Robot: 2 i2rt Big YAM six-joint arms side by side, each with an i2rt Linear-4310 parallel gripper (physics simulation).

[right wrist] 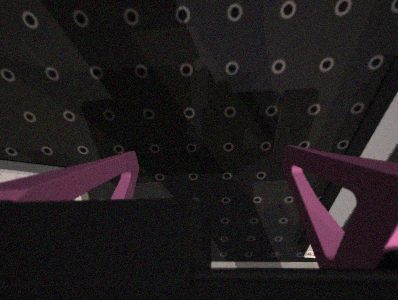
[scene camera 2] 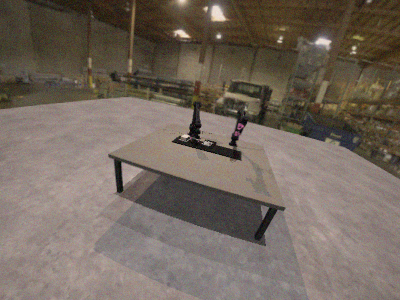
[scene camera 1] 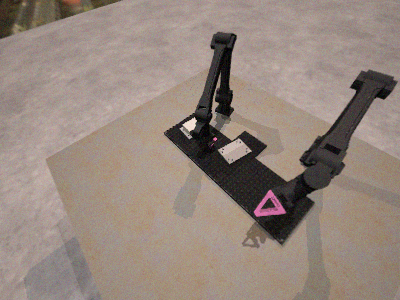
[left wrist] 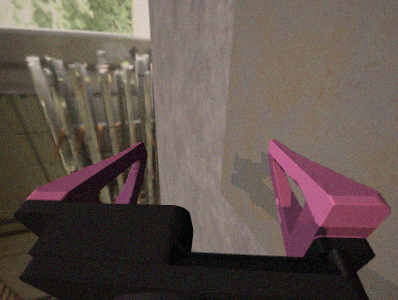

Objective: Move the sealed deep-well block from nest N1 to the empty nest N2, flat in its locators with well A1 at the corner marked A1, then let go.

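The white sealed block sits on nest N1 at the far-left end of the black pegboard in scene camera 1. Nest N2 is a pale plate with small dark locators and bears no block. My right gripper is open and empty, low over the pegboard between the two nests. In the right wrist view, the edge of nest N1 shows at the right; the A1 marks are unreadable. My left gripper is open and empty over the near-right end of the pegboard.
The pegboard lies on a large tan table. The right forearm stands close beside the block and partly screens it in scene camera 1. The left wrist view faces the table edge, the pale floor and the blurred background.
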